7 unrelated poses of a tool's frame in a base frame.
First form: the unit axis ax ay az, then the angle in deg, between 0 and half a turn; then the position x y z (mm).
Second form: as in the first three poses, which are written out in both.
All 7 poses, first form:
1: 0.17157 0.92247 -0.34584 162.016 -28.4 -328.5 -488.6
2: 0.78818 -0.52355 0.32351 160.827 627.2 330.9 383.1
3: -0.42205 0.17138 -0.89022 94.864 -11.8 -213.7 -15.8
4: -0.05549 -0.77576 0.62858 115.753 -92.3 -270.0 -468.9
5: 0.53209 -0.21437 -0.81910 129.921 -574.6 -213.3 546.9
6: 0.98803 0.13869 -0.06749 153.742 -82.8 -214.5 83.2
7: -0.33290 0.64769 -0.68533 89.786 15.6 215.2 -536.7
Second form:
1: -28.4 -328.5 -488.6 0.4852 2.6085 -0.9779
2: 627.2 330.9 383.1 2.2124 -1.4696 0.9081
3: -11.8 -213.7 -15.8 -0.6988 0.2838 -1.4739
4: -92.3 -270.0 -468.9 -0.1121 -1.5672 1.2699
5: -574.6 -213.3 546.9 1.2065 -0.4861 -1.8574
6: -82.8 -214.5 83.2 2.6512 0.3721 -0.1811
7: 15.6 215.2 -536.7 -0.5217 1.0150 -1.0740
